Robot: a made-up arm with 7 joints.
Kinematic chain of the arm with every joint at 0, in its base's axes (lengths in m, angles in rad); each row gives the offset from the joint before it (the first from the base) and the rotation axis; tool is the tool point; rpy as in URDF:
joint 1: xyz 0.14 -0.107 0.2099 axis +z
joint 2: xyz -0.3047 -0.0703 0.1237 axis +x
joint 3: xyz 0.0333 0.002 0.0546 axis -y
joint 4: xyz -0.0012 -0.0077 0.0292 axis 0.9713 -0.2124 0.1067
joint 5: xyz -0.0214 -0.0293 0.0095 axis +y
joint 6: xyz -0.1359 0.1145 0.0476 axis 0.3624 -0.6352 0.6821
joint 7: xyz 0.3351 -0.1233 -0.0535 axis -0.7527 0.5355 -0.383
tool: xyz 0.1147 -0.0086 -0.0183 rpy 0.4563 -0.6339 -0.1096
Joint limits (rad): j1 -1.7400..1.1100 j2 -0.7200..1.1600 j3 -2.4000..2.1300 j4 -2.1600..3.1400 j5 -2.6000..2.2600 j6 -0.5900..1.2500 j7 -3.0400..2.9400
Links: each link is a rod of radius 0.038 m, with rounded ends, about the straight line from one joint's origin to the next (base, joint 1, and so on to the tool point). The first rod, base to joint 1, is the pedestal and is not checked.
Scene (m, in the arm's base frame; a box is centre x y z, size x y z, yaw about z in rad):
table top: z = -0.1
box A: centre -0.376 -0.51 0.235 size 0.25 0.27 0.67 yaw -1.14
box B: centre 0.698 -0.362 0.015 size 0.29 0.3 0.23 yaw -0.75
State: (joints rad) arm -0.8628 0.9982 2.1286 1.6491 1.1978 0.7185 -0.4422
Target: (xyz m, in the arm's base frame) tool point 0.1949 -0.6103 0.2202
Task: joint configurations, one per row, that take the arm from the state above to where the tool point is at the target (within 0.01 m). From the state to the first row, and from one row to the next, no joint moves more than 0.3 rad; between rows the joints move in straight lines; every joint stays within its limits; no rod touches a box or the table.
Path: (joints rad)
1: -0.9232 0.9902 1.9320 1.9473 0.9735 0.8248 -0.6624
2: -0.9835 0.9821 1.7354 2.2455 0.7492 0.9311 -0.8825
3: -1.0439 0.9741 1.5388 2.5436 0.5250 1.0374 -1.1027
4: -1.1042 0.9660 1.3423 2.8418 0.3007 1.1437 -1.3229
5: -1.1646 0.9580 1.1457 3.1400 0.0764 1.2500 -1.5430
6: -0.9099 0.7967 1.1170 2.9871 -0.0094 1.2408 -1.4087
7: -0.6551 0.6354 1.0884 2.8342 -0.0952 1.2316 -1.2745
8: -0.4004 0.4741 1.0597 2.6812 -0.1811 1.2224 -1.1402
9: -0.1456 0.3129 1.0311 2.5283 -0.2669 1.2132 -1.0059
10: 0.1091 0.1516 1.0024 2.3754 -0.3527 1.2040 -0.8717
11: 0.3638 -0.0097 0.9738 2.2225 -0.4385 1.1949 -0.7374
12: 0.3346 0.2322 1.2270 2.4533 -0.2255 1.2132 -0.7228
13: 0.3055 0.4742 1.4803 2.6841 -0.0124 1.2316 -0.7083
14: 0.2763 0.7161 1.7335 2.9149 0.2006 1.2500 -0.6937

